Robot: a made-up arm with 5 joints.
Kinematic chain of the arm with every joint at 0, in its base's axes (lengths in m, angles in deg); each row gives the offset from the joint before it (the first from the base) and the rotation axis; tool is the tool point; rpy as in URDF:
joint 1: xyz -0.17 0 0.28 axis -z
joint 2: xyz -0.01 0 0.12 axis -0.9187 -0.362 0.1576
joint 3: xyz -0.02 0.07 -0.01 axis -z
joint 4: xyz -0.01 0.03 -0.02 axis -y
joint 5: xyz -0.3 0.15 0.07 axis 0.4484 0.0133 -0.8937
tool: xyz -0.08 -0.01 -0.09 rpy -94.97 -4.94 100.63
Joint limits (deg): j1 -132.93..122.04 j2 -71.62..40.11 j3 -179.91..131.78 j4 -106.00..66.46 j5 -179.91..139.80
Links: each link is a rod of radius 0.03 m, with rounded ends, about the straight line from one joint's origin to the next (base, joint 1, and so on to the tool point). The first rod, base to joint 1, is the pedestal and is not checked.
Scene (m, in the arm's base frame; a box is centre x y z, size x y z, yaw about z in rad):
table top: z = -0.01
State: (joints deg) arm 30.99 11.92 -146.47 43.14 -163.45
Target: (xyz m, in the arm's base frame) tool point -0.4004 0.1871 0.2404
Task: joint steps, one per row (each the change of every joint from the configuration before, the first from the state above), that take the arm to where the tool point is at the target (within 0.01 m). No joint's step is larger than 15 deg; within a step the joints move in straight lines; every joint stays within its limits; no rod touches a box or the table.
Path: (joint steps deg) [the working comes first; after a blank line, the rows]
Joints at the target: 16.29 -0.97 -41.03 66.46 -179.91
Straight joint move there: clear.

1: -1.84 -1.61 13.18 2.92 -2.06
2: -1.84 -1.61 13.18 2.91 -2.05
3: -1.83 -1.61 13.18 2.91 -2.06
4: -1.84 -1.61 13.18 2.92 -2.06
5: -1.84 -1.61 13.18 2.92 -2.06
6: -1.84 -1.61 13.18 2.91 -2.06
7: -1.84 -1.61 13.18 2.91 -2.05
8: -1.83 -1.62 13.18 2.92 -2.06

